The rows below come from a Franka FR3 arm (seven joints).
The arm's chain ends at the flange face. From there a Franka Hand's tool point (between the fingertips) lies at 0.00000 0.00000 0.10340 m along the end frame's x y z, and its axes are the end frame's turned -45 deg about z.
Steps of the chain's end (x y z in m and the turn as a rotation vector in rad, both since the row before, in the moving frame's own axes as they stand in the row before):
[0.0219, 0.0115, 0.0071, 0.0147, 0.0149, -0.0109]
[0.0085, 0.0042, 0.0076, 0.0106, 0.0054, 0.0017]
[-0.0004, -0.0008, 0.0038, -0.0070, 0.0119, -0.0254]
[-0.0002, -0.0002, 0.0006, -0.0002, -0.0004, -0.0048]
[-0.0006, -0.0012, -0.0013, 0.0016, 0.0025, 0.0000]
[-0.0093, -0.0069, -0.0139, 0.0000, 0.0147, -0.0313]
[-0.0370, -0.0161, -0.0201, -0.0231, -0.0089, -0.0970]
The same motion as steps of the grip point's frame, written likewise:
[0.0095, 0.0236, 0.0071, -0.0001, 0.0209, -0.0109]
[0.0042, 0.0086, 0.0076, 0.0037, 0.0113, 0.0017]
[0.0007, 0.0005, 0.0038, -0.0134, 0.0035, -0.0254]
[0.0000, -0.0003, 0.0006, 0.0001, -0.0004, -0.0048]
[0.0007, -0.0012, -0.0013, -0.0006, 0.0029, 0.0000]
[-0.0006, -0.0104, -0.0139, -0.0104, 0.0104, -0.0313]
[-0.0171, -0.0364, -0.0201, -0.0100, -0.0226, -0.0970]

